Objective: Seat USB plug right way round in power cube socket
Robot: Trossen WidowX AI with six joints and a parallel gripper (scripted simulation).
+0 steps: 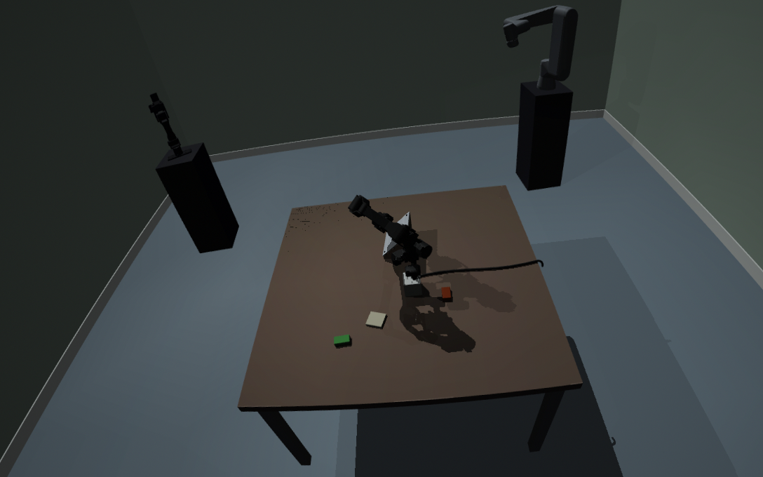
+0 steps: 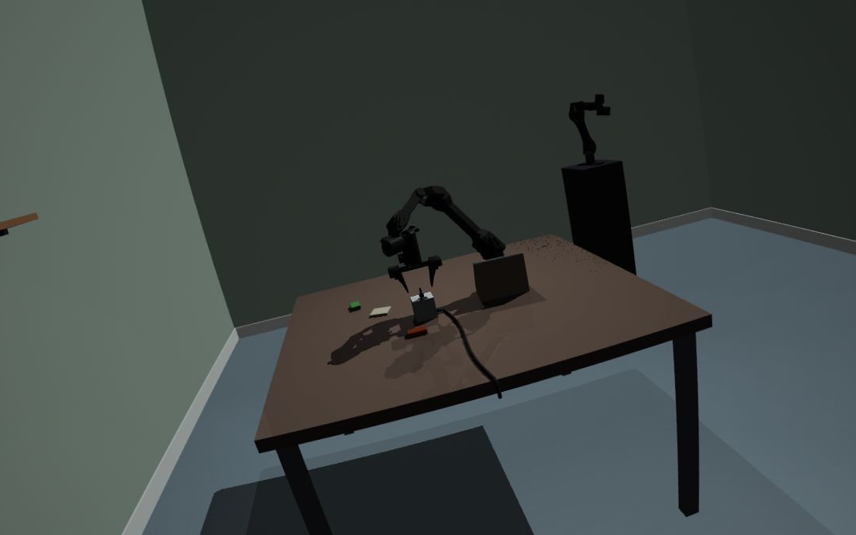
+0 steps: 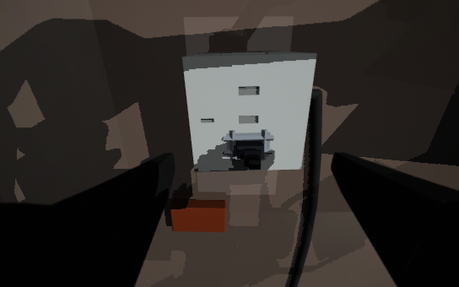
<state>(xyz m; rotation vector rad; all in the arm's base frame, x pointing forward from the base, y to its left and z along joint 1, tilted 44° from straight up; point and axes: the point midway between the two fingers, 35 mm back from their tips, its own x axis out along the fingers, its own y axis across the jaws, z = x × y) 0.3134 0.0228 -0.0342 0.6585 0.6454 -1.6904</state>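
My gripper tip is now 2 cm above the dark USB plug. The rest, counted from my gripper tip: orange block (6 cm ahead, 13 cm to the left, 10 cm below); green block (23 cm ahead, 34 cm to the right, 10 cm below); cream tile (14 cm ahead, 19 cm to the right, 10 cm below).
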